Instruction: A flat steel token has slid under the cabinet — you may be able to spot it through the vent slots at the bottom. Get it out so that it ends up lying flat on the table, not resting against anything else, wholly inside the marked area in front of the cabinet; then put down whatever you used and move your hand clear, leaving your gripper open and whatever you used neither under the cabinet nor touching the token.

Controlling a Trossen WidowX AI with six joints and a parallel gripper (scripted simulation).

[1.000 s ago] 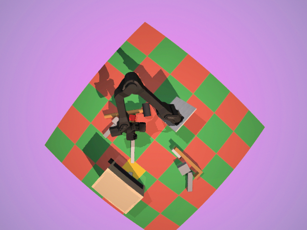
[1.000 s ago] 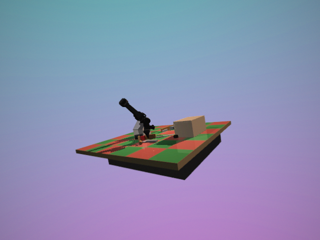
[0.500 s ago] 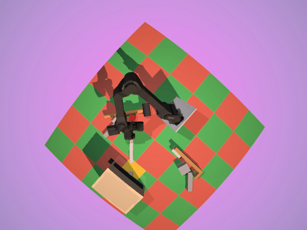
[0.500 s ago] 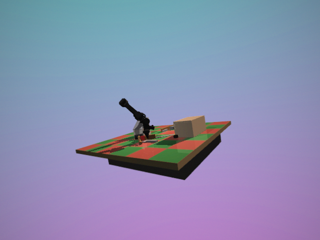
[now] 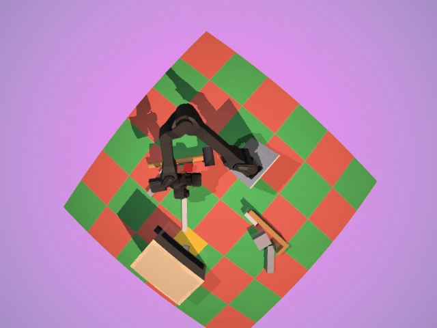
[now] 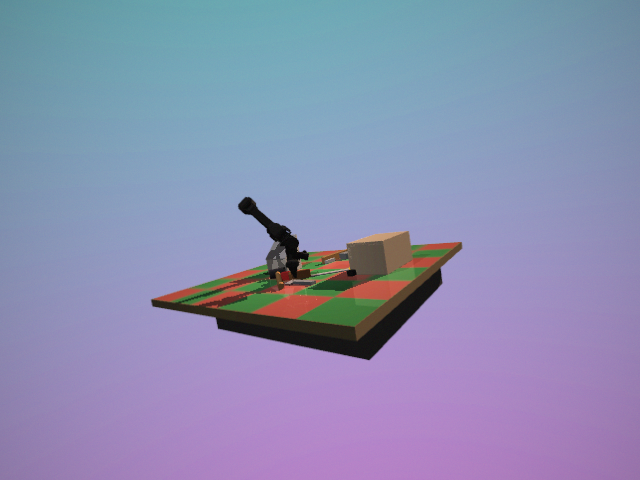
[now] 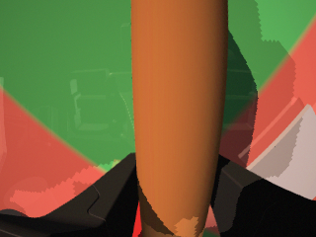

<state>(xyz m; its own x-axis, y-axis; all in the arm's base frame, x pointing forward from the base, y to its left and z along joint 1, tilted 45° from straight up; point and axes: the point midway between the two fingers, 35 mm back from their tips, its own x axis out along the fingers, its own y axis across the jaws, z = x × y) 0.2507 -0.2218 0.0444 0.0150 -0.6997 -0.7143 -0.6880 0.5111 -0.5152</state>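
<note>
The red cube lies 50 mm behind my gripper tip, 20 mm to the right of it and 10 mm above it. The rest, counted from my gripper tip: grey t-shaped tool (90 mm ahead, 70 mm to the right); grey token (260 mm ahead, 260 mm to the left); pale bar (80 mm behind, 380 mm to the left).
</note>
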